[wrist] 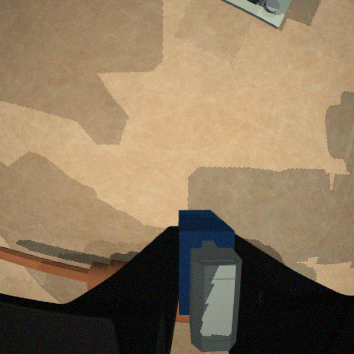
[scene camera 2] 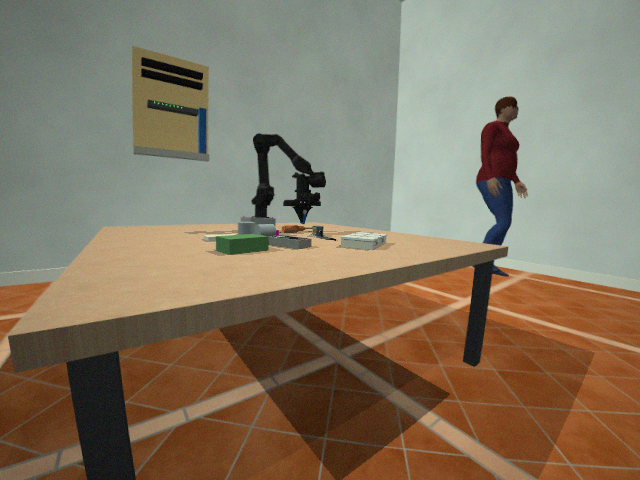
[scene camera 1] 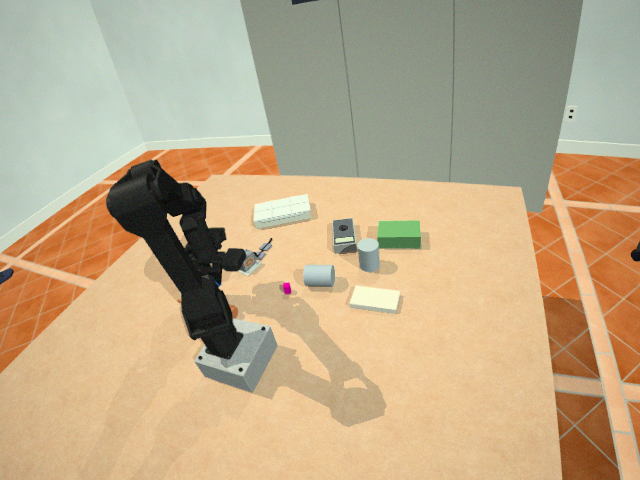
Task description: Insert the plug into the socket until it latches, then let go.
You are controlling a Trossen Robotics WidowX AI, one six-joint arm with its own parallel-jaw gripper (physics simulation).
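Places are measured from the arm's base along level axes (x ahead, y left, z up), in metres.
Pixels of known places: gripper, fingertip midpoint: (wrist: pixel 195 237) (scene camera 2: pixel 302 221) (scene camera 1: pixel 217 283); arm's base, link origin: (scene camera 2: pixel 260 217) (scene camera 1: pixel 224 343).
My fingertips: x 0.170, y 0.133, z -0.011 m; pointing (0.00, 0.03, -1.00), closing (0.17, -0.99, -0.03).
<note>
Ahead of a thing's pixels: the offset from my fingertips to its top centre. "spot": to the spot under its first point.
A blue plug {dz +0.058, dx +0.007, dy +0.000 m} (scene camera 2: pixel 304 217) (wrist: pixel 194 222) with a grey latch piece on its side is held between the black fingertips. My gripper (scene camera 2: pixel 302 213) (wrist: pixel 195 237) is shut on it, and holds it above the table, apart from the socket. In scene camera 1 the arm hides most of the plug. The socket {dz -0.009, dx +0.130, dy -0.006 m} (scene camera 1: pixel 250 261) (scene camera 2: pixel 317 231) is a grey housing with an orange-marked face on a pale base plate, with a cable behind it. In the wrist view a corner of the socket's base plate {spot: dz -0.049, dx +0.092, dy -0.025 m} (wrist: pixel 276 21) shows at the top edge.
An orange-handled screwdriver {spot: dz -0.032, dx -0.053, dy -0.072 m} (scene camera 1: pixel 234 311) (scene camera 2: pixel 293 228) (wrist: pixel 102 275) lies near the arm's base. A magenta cube {dz -0.028, dx +0.058, dy -0.167 m} (scene camera 1: pixel 286 288), two grey cylinders {dz +0.002, dx +0.106, dy -0.241 m} (scene camera 1: pixel 318 275) {dz +0.017, dx +0.196, dy -0.348 m} (scene camera 1: pixel 368 255), a cream slab {dz -0.038, dx +0.072, dy -0.393 m} (scene camera 1: pixel 375 299), a grey device {dz -0.023, dx +0.300, dy -0.246 m} (scene camera 1: pixel 343 232), a green block {dz -0.013, dx +0.318, dy -0.407 m} (scene camera 1: pixel 399 235) and a white box {dz -0.018, dx +0.395, dy +0.003 m} (scene camera 1: pixel 282 210) are on the table.
</note>
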